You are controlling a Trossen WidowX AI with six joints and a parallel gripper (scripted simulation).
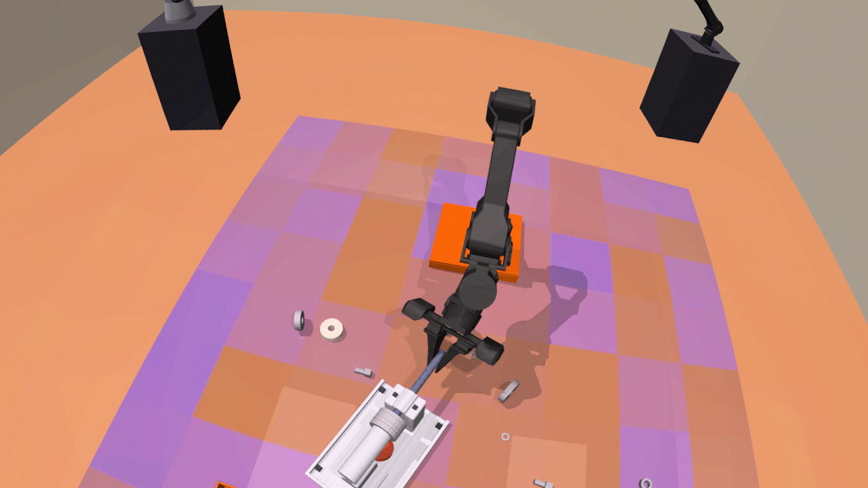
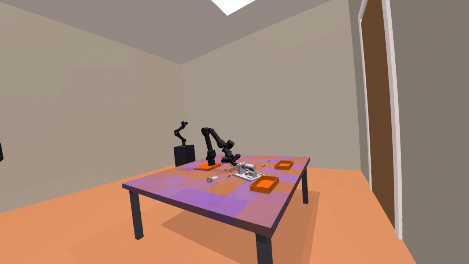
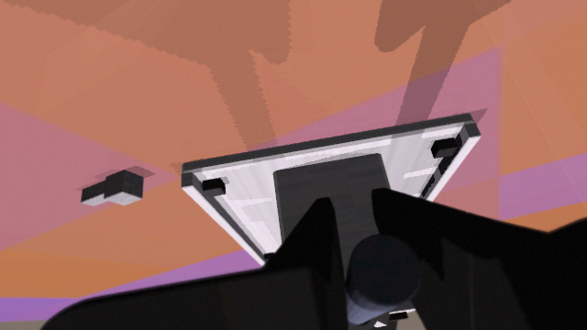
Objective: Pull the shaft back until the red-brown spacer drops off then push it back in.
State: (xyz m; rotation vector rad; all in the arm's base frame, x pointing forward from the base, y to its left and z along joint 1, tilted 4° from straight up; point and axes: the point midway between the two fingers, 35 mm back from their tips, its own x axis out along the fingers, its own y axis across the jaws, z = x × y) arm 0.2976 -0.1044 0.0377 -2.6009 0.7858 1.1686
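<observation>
The blue-grey shaft is 5 cm ahead of my gripper tip, 3 cm to the right of it and 2 cm above it. Also, from my gripper tip: red-brown spacer (14 cm ahead, 9 cm to the right, 4 cm below).
</observation>
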